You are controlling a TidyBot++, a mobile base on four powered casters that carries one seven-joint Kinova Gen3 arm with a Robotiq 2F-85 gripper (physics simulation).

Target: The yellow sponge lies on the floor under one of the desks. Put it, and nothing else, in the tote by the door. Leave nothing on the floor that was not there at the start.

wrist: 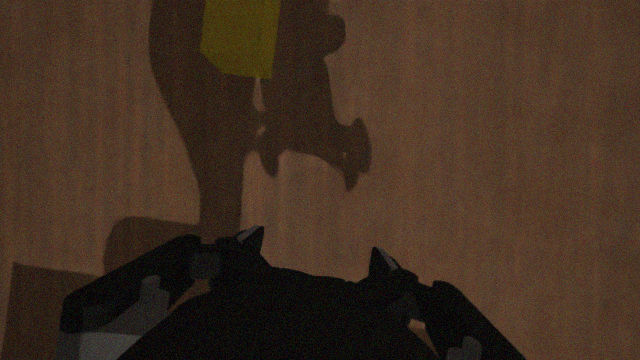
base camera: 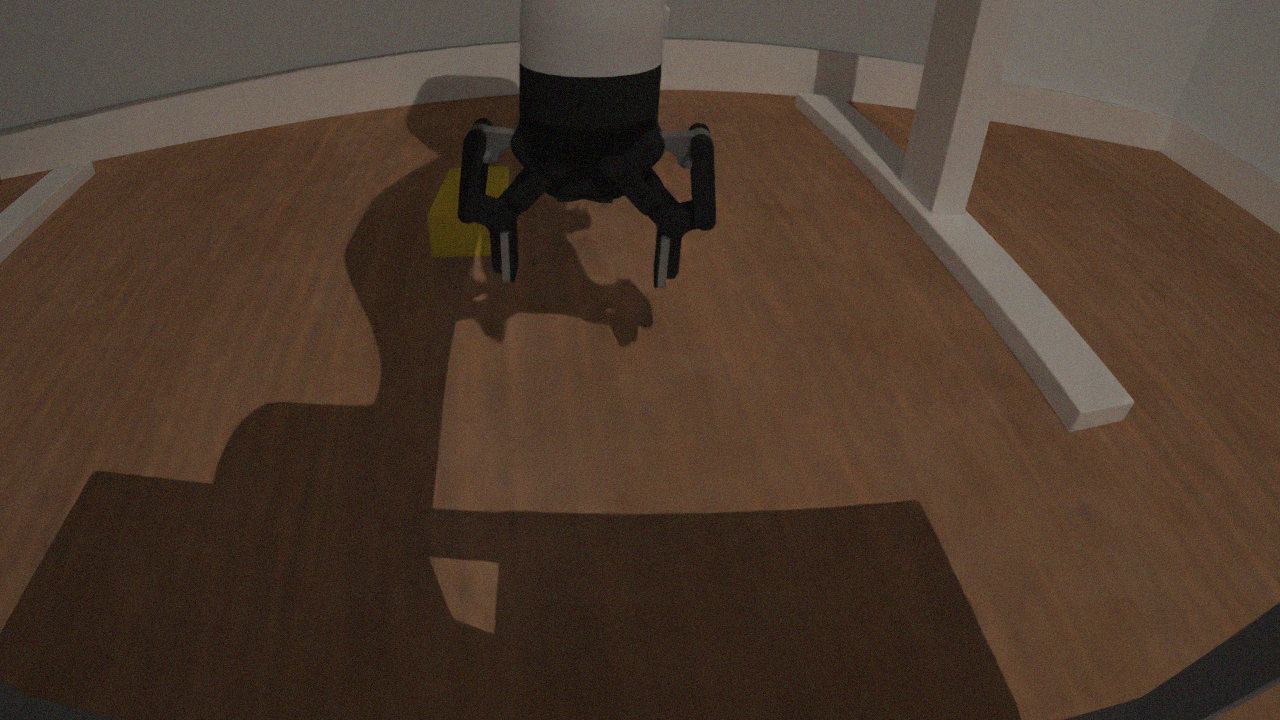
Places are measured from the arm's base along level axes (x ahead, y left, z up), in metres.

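Pixels of known places: gripper, between the fingertips: point(wrist: 316, 248) point(base camera: 584, 277).
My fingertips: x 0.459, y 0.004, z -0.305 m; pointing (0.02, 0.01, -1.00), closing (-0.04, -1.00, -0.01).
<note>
Ahead of a thing's pixels: the offset from my fingertips to its middle. "spot": to the spot under its first point. Level surfaces: height alone.
The yellow sponge {dz -0.069, dx +0.218, dy +0.116 m} point(base camera: 455, 234) point(wrist: 240, 37) lies on the floor in the arm's shadow. In the base camera view it is behind and to the left of the gripper, partly hidden by the left finger. In the wrist view it is at the top edge, left of the middle, and part of it is cut off. My gripper point(base camera: 584, 282) point(wrist: 316, 248) points down above the floor, open, with its fingers wide apart and empty. The tote does not show in either view.
A white desk leg with a long foot {spot: dz -0.067, dx +0.110, dy -0.407 m} point(base camera: 1011, 291) stands to the right in the base camera view. Another white foot {spot: dz -0.071, dx +0.335, dy +0.831 m} point(base camera: 44, 204) lies at the far left. A grey wall with a pale baseboard point(base camera: 268, 102) runs along the back. Dark shadows fall on the wooden floor {dz -0.092 m} point(base camera: 716, 420).
</note>
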